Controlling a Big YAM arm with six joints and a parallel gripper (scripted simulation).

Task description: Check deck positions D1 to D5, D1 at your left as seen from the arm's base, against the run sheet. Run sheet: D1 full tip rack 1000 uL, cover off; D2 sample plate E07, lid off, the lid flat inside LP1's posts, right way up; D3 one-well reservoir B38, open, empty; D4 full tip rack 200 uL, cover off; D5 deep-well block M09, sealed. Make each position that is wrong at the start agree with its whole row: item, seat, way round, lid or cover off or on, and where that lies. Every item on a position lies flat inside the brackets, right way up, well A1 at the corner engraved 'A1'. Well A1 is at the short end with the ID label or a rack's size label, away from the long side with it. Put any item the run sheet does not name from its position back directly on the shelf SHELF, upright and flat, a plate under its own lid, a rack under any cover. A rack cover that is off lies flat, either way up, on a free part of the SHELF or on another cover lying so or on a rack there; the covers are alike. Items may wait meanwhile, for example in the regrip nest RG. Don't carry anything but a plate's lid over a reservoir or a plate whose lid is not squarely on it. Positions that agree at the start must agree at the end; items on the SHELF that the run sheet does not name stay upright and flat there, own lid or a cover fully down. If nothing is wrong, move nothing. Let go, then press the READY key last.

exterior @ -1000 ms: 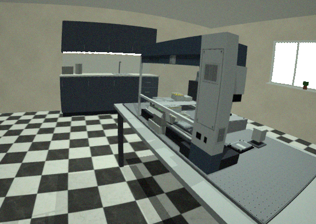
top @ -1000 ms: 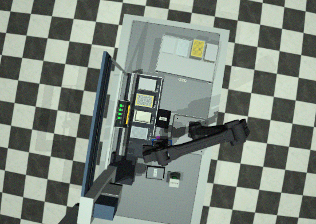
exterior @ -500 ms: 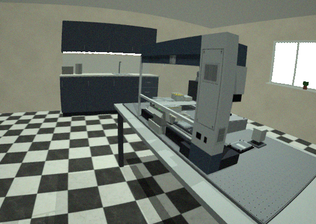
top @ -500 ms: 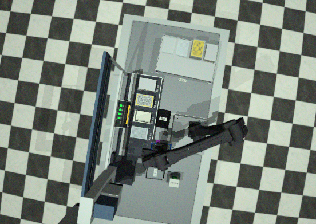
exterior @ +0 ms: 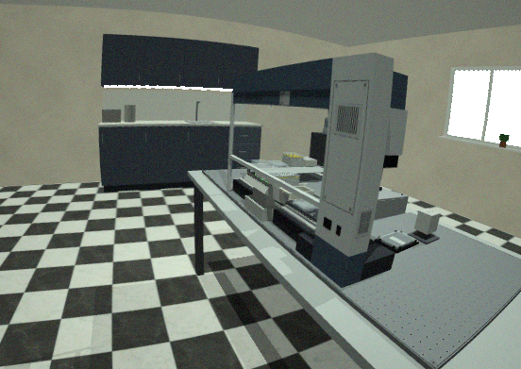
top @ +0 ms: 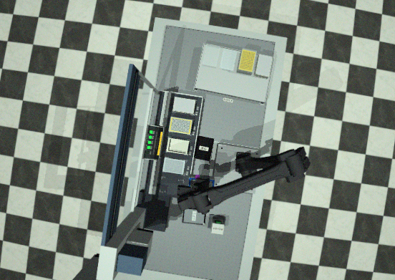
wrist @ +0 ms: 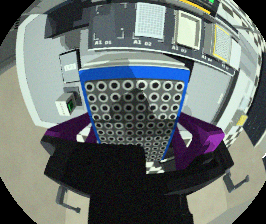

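My hand is 240 mm above the clear plate, 170 mm short of it and 50 mm to the left of it. From my hand the other things lie so: cream reservoir 240 mm below, 180 mm to the right, 150 mm ahead; blue-framed tip rack 10 mm to the right, 10 mm behind; ready key 260 mm to the left, 230 mm below, 120 mm behind.
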